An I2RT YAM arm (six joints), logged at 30 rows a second.
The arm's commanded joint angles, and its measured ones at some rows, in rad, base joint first. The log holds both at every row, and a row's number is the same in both.
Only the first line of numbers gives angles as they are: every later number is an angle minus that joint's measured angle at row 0.
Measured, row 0:
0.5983 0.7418 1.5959 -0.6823 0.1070 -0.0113
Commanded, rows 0 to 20:
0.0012 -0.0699 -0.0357 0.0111 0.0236 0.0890
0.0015 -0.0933 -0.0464 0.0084 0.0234 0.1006
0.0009 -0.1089 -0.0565 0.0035 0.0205 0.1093
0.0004 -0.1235 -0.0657 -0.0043 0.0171 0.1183
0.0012 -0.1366 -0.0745 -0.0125 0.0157 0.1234
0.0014 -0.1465 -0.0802 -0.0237 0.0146 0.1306
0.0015 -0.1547 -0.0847 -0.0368 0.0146 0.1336
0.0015 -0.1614 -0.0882 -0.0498 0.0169 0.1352
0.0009 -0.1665 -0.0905 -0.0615 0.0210 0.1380
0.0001 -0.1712 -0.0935 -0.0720 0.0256 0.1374
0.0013 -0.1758 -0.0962 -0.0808 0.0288 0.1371
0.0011 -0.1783 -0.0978 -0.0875 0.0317 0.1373
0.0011 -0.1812 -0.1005 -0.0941 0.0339 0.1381
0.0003 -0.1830 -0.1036 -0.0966 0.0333 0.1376
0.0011 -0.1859 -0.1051 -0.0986 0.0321 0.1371
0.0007 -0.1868 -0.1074 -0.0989 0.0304 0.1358
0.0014 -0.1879 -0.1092 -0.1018 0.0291 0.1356
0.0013 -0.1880 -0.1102 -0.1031 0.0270 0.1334
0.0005 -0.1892 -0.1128 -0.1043 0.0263 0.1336
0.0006 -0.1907 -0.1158 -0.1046 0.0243 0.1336
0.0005 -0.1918 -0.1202 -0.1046 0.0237 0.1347
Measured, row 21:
0.0000 -0.1816 -0.1099 -0.1159 0.0187 0.1233
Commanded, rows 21 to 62:
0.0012 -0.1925 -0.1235 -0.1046 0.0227 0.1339
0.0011 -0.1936 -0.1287 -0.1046 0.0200 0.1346
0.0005 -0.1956 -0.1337 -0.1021 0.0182 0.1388
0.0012 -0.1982 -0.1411 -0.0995 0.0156 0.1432
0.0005 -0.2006 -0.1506 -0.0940 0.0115 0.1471
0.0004 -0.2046 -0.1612 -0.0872 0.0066 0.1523
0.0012 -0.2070 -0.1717 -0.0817 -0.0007 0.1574
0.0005 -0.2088 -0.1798 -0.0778 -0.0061 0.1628
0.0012 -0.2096 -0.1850 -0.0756 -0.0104 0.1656
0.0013 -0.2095 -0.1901 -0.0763 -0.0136 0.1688
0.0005 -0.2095 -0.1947 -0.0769 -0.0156 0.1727
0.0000 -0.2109 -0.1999 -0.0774 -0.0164 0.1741
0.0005 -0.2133 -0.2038 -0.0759 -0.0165 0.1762
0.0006 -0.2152 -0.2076 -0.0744 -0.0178 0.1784
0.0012 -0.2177 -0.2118 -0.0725 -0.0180 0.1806
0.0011 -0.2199 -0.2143 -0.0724 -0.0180 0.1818
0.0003 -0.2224 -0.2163 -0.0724 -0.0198 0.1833
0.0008 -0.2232 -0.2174 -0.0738 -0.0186 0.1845
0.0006 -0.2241 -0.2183 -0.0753 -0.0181 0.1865
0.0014 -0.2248 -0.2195 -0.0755 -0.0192 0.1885
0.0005 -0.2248 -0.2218 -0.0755 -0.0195 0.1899
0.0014 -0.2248 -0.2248 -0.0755 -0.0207 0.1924
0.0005 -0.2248 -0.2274 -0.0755 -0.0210 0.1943
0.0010 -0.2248 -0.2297 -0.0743 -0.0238 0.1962
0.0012 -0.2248 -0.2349 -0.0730 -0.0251 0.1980
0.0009 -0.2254 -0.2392 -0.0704 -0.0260 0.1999
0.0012 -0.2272 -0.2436 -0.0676 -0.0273 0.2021
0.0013 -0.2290 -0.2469 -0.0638 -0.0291 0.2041
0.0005 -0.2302 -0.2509 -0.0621 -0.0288 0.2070
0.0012 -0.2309 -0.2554 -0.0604 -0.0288 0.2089
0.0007 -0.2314 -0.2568 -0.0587 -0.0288 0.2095
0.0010 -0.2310 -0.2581 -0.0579 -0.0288 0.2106
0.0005 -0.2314 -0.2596 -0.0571 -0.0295 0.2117
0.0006 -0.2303 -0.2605 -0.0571 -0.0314 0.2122
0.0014 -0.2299 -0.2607 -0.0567 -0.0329 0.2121
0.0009 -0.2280 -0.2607 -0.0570 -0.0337 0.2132
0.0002 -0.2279 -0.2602 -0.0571 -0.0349 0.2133
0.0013 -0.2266 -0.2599 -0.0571 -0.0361 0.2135
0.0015 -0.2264 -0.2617 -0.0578 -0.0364 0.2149
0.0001 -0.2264 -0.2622 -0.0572 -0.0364 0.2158
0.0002 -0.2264 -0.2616 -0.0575 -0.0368 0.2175
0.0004 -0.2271 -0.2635 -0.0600 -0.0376 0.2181
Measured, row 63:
0.0000 -0.2228 -0.2590 -0.1037 -0.0240 0.2026
